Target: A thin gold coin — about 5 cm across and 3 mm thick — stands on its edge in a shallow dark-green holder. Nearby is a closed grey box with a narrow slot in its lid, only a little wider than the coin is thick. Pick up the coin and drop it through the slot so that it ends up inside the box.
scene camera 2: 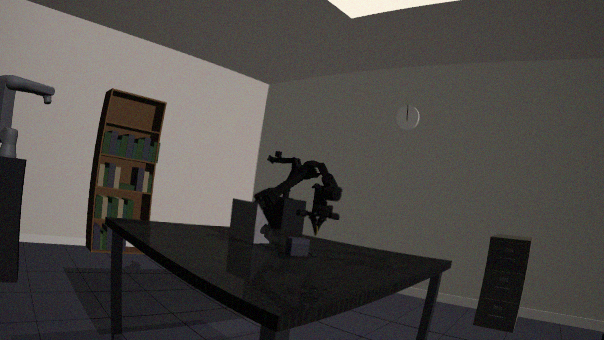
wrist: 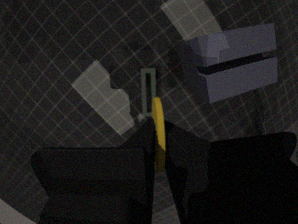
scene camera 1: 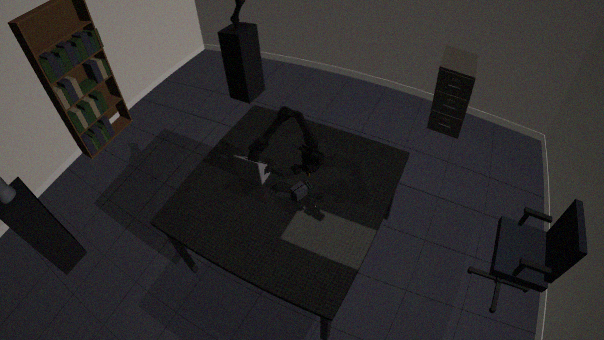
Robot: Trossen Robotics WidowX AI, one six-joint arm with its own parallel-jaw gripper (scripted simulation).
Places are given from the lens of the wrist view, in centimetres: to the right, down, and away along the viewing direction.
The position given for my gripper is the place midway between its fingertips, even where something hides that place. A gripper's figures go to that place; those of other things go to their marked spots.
my gripper [wrist: 155, 124]: 0, 1, 10
gold coin [wrist: 159, 134]: 0, 1, 7
